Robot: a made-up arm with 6 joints. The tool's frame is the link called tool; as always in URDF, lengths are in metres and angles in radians. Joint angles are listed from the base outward.
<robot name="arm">
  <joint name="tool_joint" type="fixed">
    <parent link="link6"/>
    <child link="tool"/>
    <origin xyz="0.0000 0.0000 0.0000"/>
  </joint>
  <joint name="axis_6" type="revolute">
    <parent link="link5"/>
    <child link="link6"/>
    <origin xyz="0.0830 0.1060 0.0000" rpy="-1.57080 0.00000 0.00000"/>
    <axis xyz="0 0 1"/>
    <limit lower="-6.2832" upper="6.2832"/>
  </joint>
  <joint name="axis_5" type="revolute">
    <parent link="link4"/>
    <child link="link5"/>
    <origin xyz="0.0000 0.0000 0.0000" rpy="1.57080 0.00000 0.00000"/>
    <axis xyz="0 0 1"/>
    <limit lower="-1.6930" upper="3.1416"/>
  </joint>
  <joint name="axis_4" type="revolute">
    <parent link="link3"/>
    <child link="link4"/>
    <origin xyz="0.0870 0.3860 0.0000" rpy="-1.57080 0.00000 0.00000"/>
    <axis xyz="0 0 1"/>
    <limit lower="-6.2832" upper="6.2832"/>
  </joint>
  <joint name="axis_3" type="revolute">
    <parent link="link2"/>
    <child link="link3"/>
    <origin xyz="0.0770 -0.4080 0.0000"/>
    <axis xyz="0 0 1"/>
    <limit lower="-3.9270" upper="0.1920"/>
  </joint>
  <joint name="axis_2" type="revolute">
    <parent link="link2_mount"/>
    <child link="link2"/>
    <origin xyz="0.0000 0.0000 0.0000" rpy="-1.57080 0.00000 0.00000"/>
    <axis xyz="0 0 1"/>
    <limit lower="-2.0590" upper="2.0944"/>
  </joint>
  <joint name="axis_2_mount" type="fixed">
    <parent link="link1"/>
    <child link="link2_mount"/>
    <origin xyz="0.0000 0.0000 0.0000"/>
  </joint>
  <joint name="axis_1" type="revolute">
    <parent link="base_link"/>
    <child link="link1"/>
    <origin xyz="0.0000 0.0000 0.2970"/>
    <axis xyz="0 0 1"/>
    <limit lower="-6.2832" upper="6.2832"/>
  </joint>
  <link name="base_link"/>
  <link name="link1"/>
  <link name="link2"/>
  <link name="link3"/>
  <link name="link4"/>
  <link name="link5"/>
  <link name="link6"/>
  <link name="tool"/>
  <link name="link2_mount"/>
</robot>
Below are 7 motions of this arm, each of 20 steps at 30 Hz.
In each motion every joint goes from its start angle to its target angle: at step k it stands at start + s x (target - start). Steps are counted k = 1, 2, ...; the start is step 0. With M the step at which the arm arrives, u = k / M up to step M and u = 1 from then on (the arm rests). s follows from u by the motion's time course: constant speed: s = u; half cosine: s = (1 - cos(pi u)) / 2; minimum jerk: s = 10 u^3 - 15 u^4 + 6 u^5.
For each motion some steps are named. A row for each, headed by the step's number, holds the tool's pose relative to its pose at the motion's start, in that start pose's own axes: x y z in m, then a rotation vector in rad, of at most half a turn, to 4 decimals.
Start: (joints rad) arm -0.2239 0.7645 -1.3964 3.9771 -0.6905 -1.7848
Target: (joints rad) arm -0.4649 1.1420 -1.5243 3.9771 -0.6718 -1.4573
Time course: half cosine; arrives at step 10
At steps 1, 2, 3, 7, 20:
1: 0.0046 -0.0026 0.0025 -0.0015 0.0020 0.0161
2: 0.0180 -0.0100 0.0099 -0.0059 0.0076 0.0627
3: 0.0394 -0.0207 0.0213 -0.0128 0.0162 0.1353
7: 0.1605 -0.0579 0.0817 -0.0509 0.0565 0.5216
20: 0.2045 -0.0628 0.1030 -0.0655 0.0690 0.6569

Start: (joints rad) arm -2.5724 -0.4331 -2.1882 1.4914 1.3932 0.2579
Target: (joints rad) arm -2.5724 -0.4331 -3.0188 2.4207 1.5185 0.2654
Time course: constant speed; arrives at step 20
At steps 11, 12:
11: -0.1653 -0.2100 -0.0408 0.5054 -0.2867 -0.3746
12: -0.1852 -0.2239 -0.0466 0.5453 -0.3228 -0.4098

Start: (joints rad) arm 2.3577 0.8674 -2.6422 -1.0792 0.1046 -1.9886
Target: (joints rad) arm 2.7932 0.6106 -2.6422 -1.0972 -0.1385 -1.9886
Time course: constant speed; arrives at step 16
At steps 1, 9, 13, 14, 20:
1: -0.0133 0.0240 -0.0101 -0.0418 -0.0198 0.0047
9: -0.1200 0.1911 -0.1206 -0.3709 -0.1808 0.0576
13: -0.1728 0.2545 -0.1917 -0.5312 -0.2633 0.0941
14: -0.1858 0.2680 -0.2107 -0.5707 -0.2842 0.1042
20: -0.2117 0.2921 -0.2499 -0.6490 -0.3262 0.1258

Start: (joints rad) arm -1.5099 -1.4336 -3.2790 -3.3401 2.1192 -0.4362
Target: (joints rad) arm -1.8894 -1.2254 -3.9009 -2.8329 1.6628 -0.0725
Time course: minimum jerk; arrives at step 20
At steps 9, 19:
9: -0.0413 0.0712 0.0632 0.2392 0.0932 0.1746
19: -0.1306 0.1418 0.1582 0.6391 0.2131 0.5486

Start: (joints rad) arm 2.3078 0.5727 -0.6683 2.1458 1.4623 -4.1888
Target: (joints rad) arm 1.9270 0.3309 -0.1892 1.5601 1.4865 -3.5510
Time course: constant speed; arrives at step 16
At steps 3, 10, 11, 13, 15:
3: 0.0179 -0.0057 -0.0424 0.0417 0.0231 0.1513
10: 0.0783 -0.0224 -0.1294 0.1285 0.0755 0.5186
11: 0.0889 -0.0250 -0.1402 0.1398 0.0834 0.5722
13: 0.1112 -0.0303 -0.1603 0.1616 0.1000 0.6796
15: 0.1352 -0.0356 -0.1785 0.1826 0.1178 0.7874

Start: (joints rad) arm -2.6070 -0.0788 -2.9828 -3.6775 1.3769 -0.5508
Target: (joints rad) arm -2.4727 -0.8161 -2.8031 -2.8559 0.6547 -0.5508
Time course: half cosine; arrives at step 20
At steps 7, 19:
7: 0.0197 -0.1085 0.1028 0.1981 0.1883 0.0151
19: -0.0365 -0.4183 0.2924 0.6549 0.5198 0.3959

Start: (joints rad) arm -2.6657 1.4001 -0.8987 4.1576 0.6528 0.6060
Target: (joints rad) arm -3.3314 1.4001 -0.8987 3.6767 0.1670 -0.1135
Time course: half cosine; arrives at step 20
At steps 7, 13, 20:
7: -0.0264 -0.0127 0.0100 0.0757 0.1910 -0.1441
13: -0.0715 -0.0456 0.0204 0.0807 0.5310 -0.3707
20: -0.0982 -0.0725 0.0233 0.0096 0.7304 -0.4963

